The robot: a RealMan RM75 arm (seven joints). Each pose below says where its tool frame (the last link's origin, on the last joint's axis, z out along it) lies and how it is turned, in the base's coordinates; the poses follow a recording.
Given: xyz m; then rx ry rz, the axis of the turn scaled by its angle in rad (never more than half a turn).
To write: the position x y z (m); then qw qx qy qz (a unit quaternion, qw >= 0). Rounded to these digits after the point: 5 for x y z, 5 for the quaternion.
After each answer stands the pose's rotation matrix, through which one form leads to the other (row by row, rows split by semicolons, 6 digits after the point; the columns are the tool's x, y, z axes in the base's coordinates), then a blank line. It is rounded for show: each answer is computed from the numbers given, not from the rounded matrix.
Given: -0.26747 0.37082 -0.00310 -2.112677 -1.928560 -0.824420
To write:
-0.26747 0.37082 -0.00310 0.08221 -0.70727 -0.64563 -0.27599
0.013976 0.958650 0.284245; 0.867889 -0.152803 0.472674; 0.496562 0.240087 -0.834137

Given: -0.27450 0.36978 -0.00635 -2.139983 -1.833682 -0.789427
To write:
-0.27450 0.36978 -0.00635 0.10728 -0.72699 -0.62294 -0.26818
0.080055 0.963282 0.256279; 0.848200 -0.200882 0.490104; 0.523591 0.178141 -0.833138

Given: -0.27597 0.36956 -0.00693 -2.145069 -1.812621 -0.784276
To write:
-0.27597 0.36956 -0.00693 0.11265 -0.73098 -0.61769 -0.26726
0.094052 0.963260 0.251564; 0.842836 -0.211530 0.494857; 0.529889 0.165485 -0.831765

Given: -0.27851 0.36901 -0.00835 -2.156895 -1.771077 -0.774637
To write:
-0.27851 0.36901 -0.00835 0.12230 -0.73910 -0.60689 -0.26544
0.122448 0.962032 0.243927; 0.832174 -0.233451 0.502978; 0.540826 0.141402 -0.829164

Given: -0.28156 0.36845 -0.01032 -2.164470 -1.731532 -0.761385
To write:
-0.28156 0.36845 -0.01032 0.13314 -0.74628 -0.59701 -0.26252
0.149328 0.960980 0.232848; 0.821173 -0.251703 0.512173; 0.550796 0.114727 -0.826717

